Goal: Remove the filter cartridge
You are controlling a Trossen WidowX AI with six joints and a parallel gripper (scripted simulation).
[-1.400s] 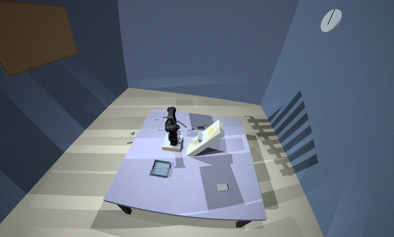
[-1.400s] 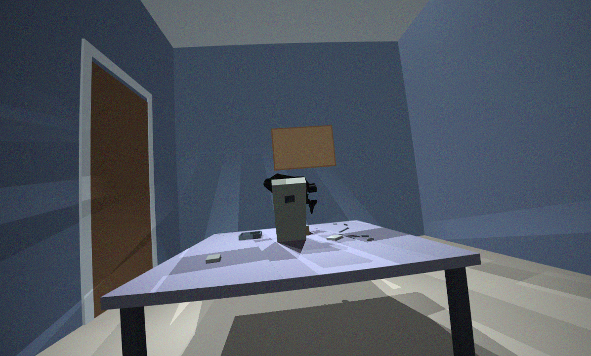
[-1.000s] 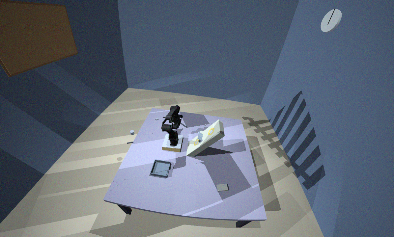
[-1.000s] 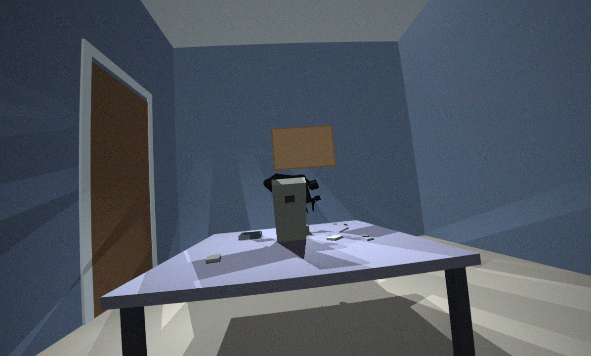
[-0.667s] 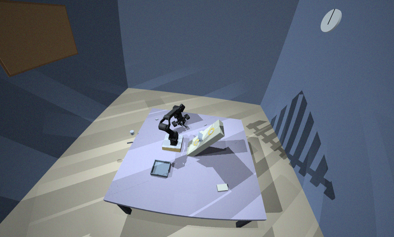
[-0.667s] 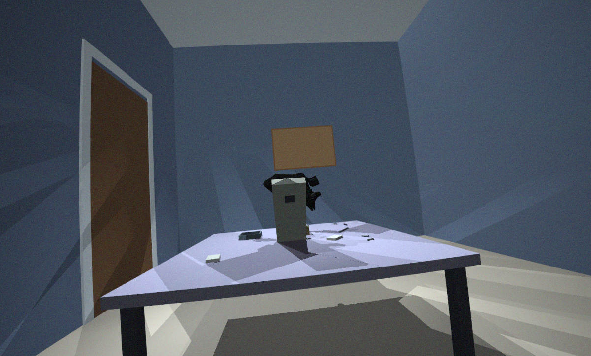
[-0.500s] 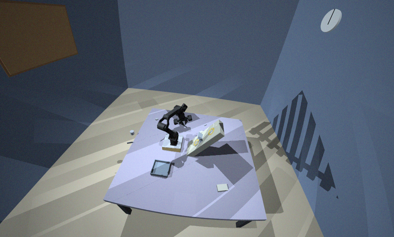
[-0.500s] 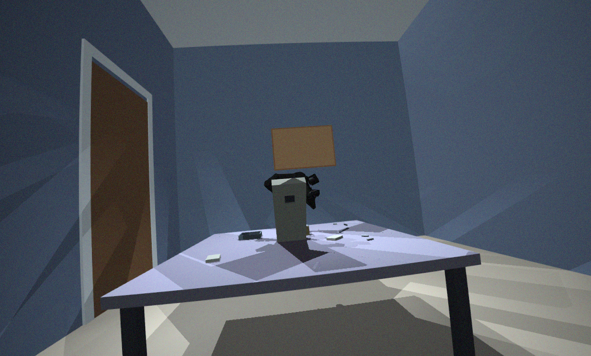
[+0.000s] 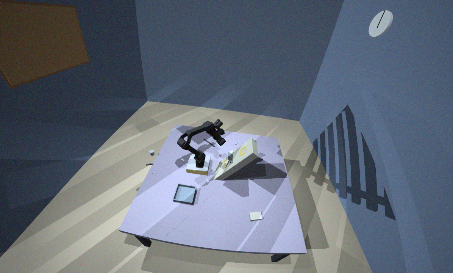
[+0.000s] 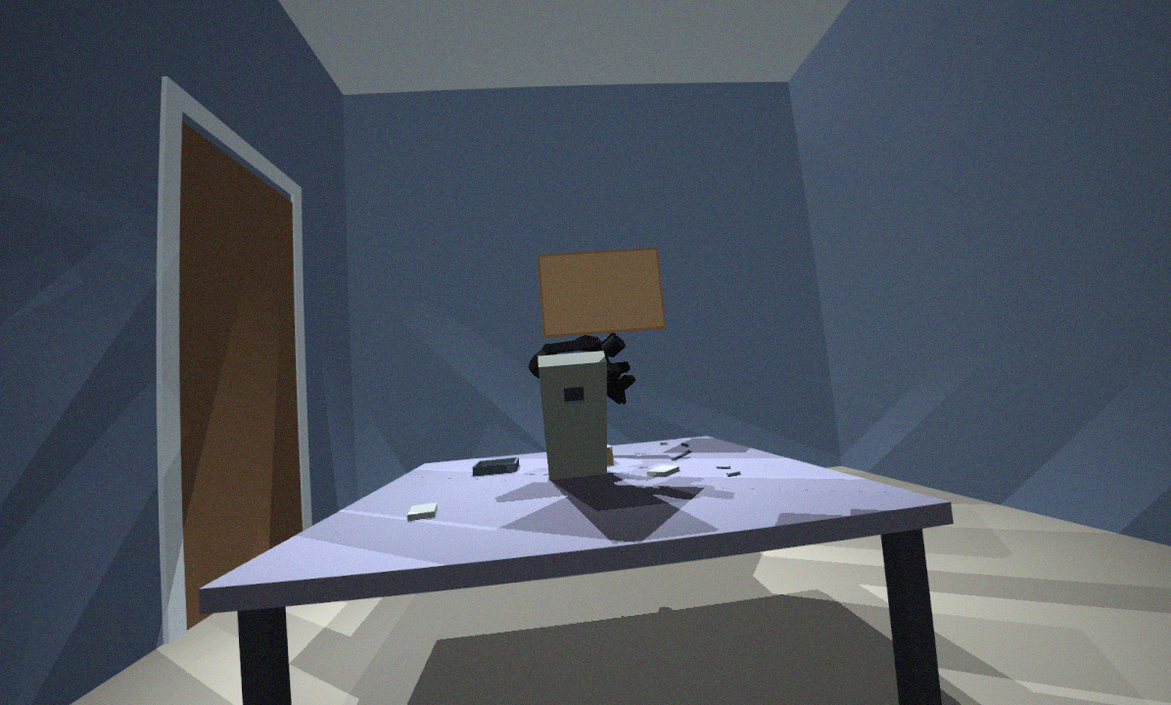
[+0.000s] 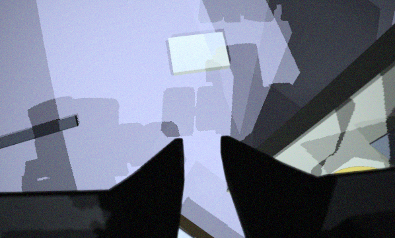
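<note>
My gripper tip is 21 cm short of the round filter cartridge, 16 cm to the left of it and 7 cm below it. The rest, counted from my gripper tip: blue-floored tray: 46 cm to the right, 20 cm below, 20 cm behind.
</note>
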